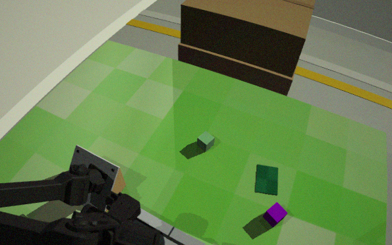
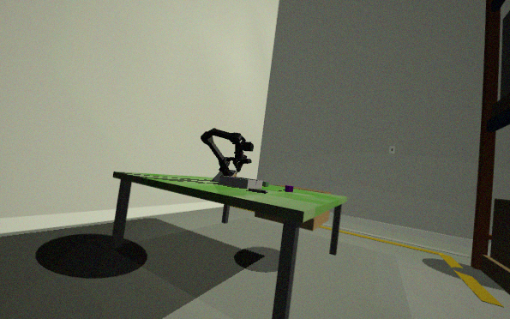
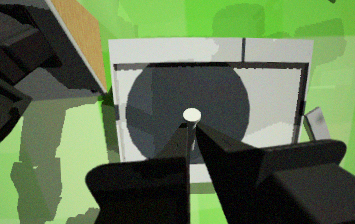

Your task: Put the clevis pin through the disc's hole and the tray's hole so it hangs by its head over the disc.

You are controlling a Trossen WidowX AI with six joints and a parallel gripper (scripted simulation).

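Now: the steel clevis pin 1 cm to the right of my gripper tip. Also, from my gripper tip: steel tray (4 cm ahead, 6 cm below); then dark grey disc (5 cm below); then purple cube (28 cm ahead, 28 cm to the left, 8 cm below).
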